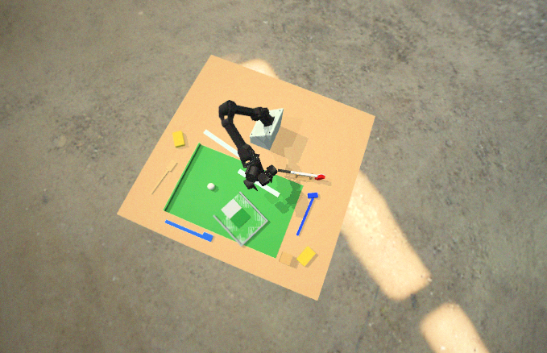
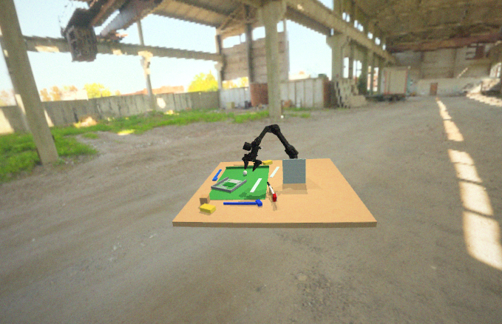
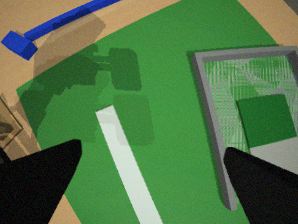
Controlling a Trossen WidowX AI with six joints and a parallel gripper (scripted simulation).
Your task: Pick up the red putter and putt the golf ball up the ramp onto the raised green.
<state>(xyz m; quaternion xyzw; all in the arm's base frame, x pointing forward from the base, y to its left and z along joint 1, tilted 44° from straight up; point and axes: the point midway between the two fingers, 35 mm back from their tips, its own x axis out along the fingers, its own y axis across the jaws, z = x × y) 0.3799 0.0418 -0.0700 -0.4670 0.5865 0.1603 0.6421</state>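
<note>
Now: gripper tip 18 cm past the red putter, 19 cm to the right of it and 10 cm above it. The rest, counted from my gripper tip: white golf ball: 7 cm ahead, 32 cm to the right, 14 cm below; then wooden stand: 18 cm behind, 21 cm to the left, 13 cm below; then blue putter: 4 cm ahead, 29 cm to the left, 15 cm below.
</note>
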